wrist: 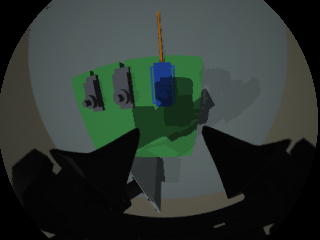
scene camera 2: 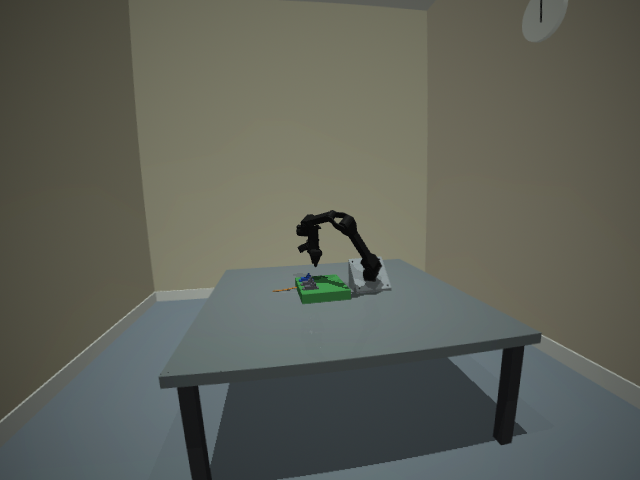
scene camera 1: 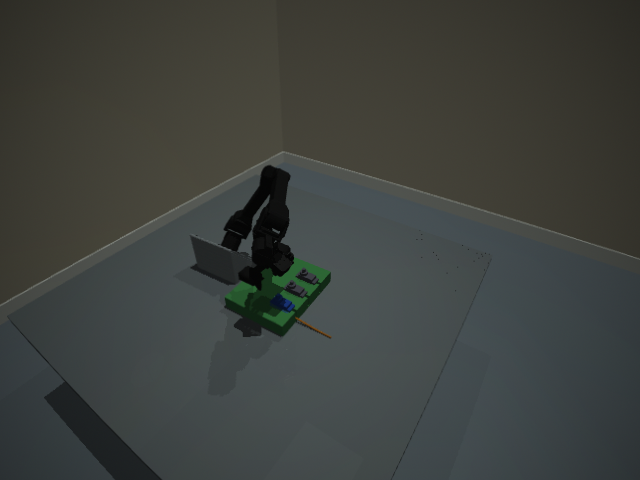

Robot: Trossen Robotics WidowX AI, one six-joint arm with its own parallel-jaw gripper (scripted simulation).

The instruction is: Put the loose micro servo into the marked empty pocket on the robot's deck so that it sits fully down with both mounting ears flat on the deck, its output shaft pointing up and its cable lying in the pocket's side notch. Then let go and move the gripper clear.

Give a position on a blue micro servo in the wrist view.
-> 162, 72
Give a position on a green deck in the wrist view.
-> At 164, 131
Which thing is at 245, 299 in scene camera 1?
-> A green deck.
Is my gripper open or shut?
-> Open.
